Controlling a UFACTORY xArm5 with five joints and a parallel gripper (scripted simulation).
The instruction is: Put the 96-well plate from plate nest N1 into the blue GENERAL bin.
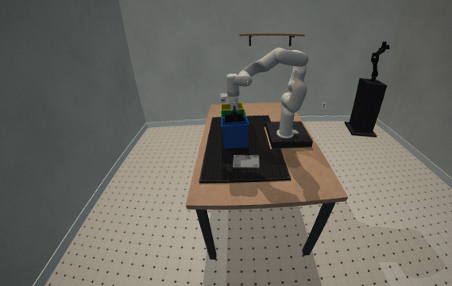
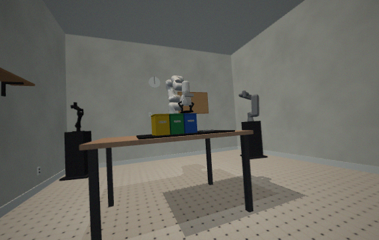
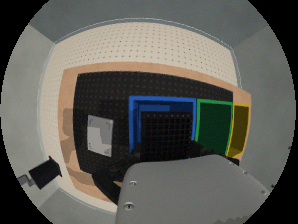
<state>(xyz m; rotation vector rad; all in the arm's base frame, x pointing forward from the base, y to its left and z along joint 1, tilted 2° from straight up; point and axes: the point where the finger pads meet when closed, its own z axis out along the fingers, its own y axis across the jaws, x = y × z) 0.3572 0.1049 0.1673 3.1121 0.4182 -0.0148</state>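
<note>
Right now my hand is 1 cm above the 96-well plate. The rest, counted from my hand: blue general bin: 12 cm below; then yellow bin: 26 cm to the right, 12 cm below, 7 cm ahead; then green bin: 13 cm to the right, 12 cm below, 4 cm ahead.
</note>
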